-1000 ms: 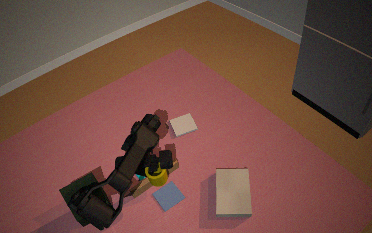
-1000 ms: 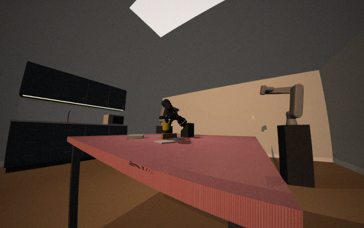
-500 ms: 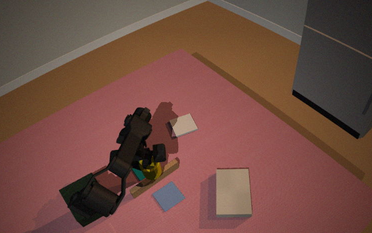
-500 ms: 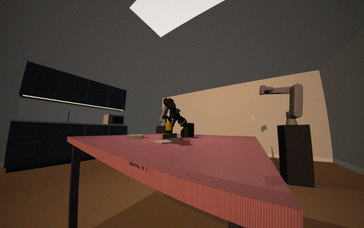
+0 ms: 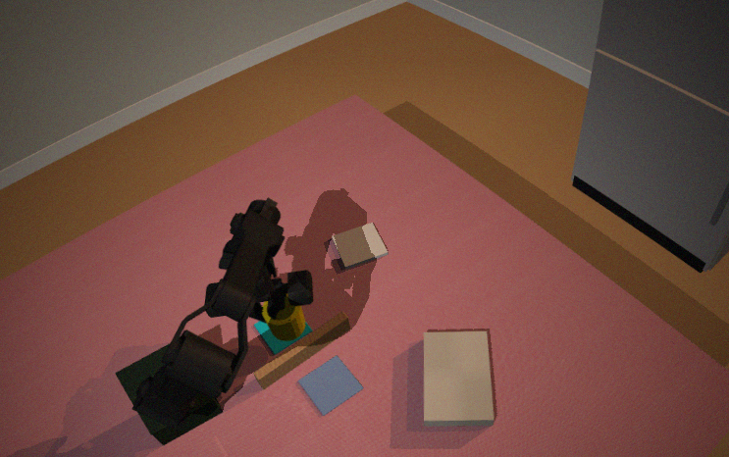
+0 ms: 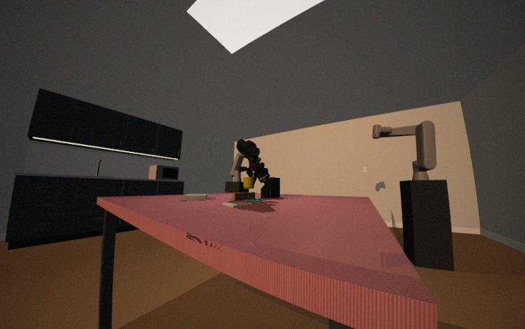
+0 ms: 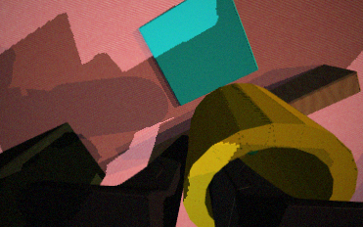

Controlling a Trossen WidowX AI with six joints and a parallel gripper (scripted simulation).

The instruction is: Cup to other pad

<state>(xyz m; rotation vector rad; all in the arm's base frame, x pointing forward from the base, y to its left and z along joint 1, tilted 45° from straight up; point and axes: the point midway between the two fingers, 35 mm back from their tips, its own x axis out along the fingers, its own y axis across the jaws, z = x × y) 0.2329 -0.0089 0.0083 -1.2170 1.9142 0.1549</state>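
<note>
Now: gripper tip 2 cm short of the wooden bar, 5 cm to the left of it and 9 cm above it. The rest, counted from my gripper tip: grey-blue pad (2 cm ahead, 13 cm to the right, 11 cm below); green marble (2 cm ahead, 4 cm to the right, 2 cm below); yellow cup (2 cm ahead, 2 cm to the right).
</note>
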